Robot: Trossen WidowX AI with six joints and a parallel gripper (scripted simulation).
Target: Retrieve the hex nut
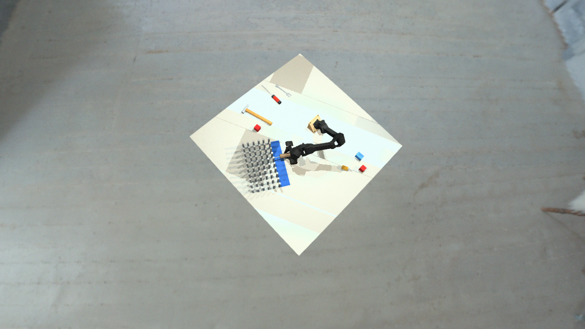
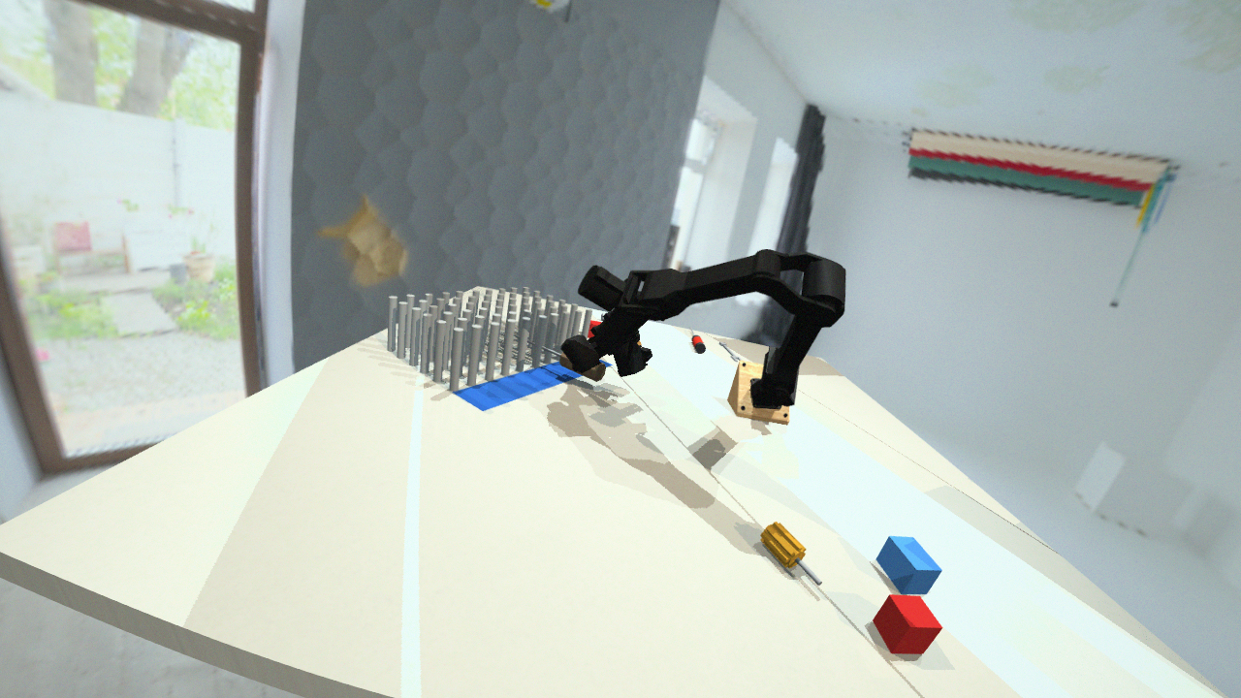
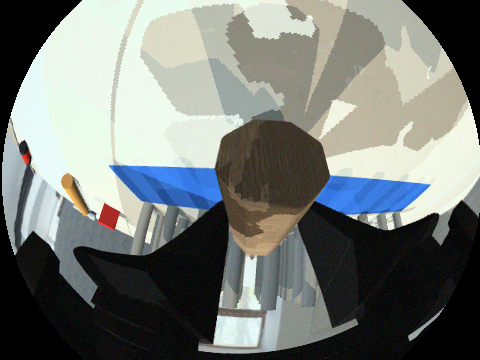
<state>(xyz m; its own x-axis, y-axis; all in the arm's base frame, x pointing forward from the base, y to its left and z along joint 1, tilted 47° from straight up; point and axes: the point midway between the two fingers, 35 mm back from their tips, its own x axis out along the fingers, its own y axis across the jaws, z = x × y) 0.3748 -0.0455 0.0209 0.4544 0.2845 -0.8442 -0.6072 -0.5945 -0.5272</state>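
Right now the blue taped strip is 70 mm ahead of my gripper tip and 30 mm below it. From my gripper tip the other things lie so: hook tool (80 mm ahead, 60 mm to the right); then yellow-handled screwdriver (250 mm behind, 450 mm to the left, 20 mm below); then blue cube (410 mm behind, 480 mm to the left, 10 mm below).
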